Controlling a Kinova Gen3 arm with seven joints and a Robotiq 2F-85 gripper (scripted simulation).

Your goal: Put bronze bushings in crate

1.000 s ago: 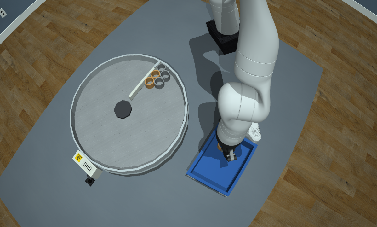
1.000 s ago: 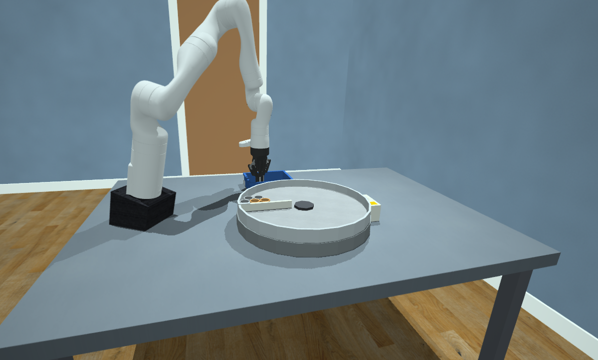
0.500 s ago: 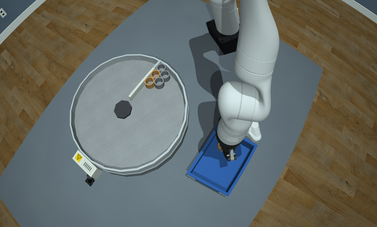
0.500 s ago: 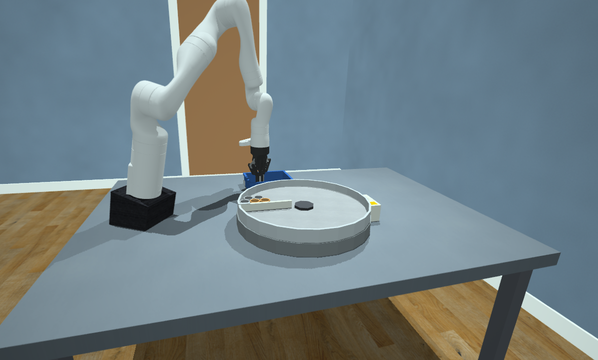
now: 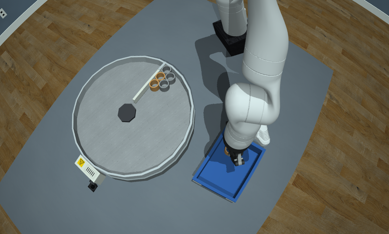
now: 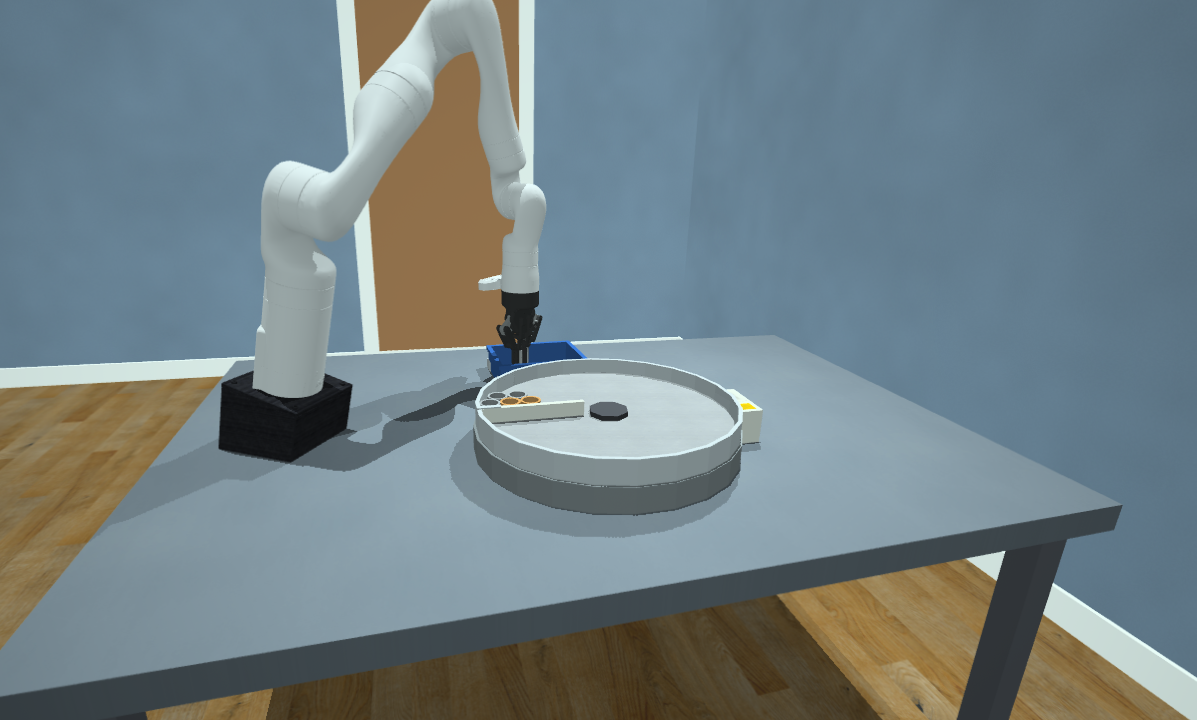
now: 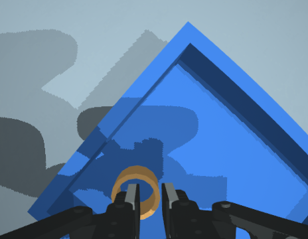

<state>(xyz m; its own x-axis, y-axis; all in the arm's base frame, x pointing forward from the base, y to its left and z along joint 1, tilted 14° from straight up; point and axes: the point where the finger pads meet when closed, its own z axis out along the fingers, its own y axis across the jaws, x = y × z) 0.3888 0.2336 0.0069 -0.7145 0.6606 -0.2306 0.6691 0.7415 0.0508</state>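
Right now the blue crate is 40 mm ahead of my hand, 30 mm below it and 20 mm to the left of it. Also, from my hand: turning table: 330 mm to the right, 100 mm ahead.
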